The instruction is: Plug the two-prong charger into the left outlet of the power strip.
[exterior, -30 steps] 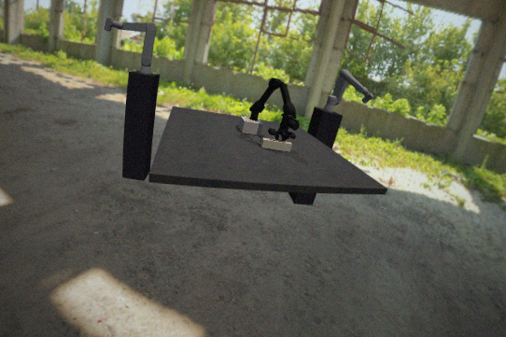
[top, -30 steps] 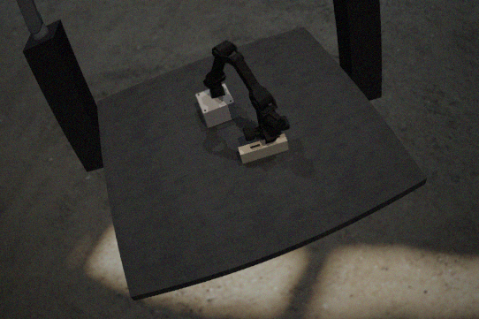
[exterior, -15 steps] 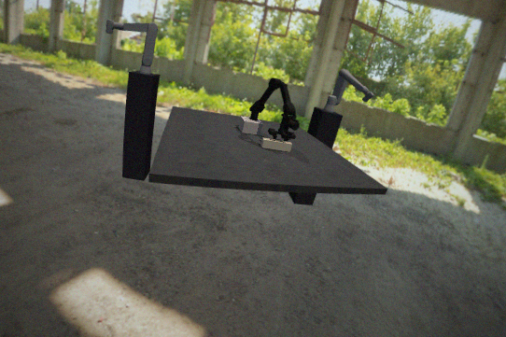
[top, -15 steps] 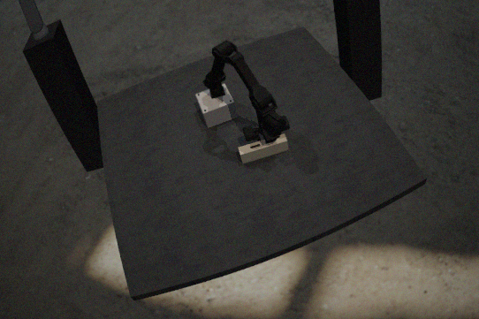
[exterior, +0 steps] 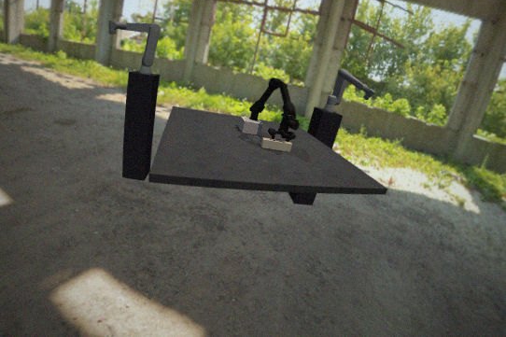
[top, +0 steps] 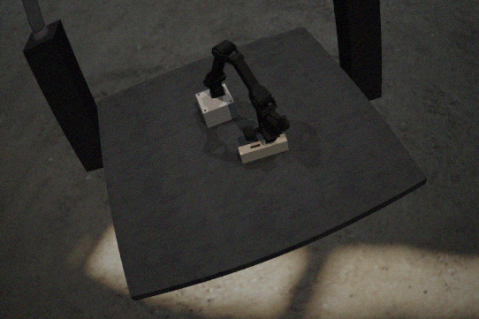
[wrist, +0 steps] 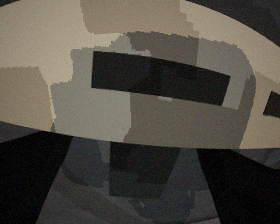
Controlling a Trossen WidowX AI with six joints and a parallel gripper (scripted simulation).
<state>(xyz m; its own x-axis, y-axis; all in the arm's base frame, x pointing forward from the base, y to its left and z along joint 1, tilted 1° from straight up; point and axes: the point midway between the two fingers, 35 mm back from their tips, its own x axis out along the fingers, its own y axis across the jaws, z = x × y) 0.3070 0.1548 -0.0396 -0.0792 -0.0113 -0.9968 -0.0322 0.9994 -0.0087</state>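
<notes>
My gripper tip is 2 cm short of the black two-prong charger and 1 cm below it.
</notes>
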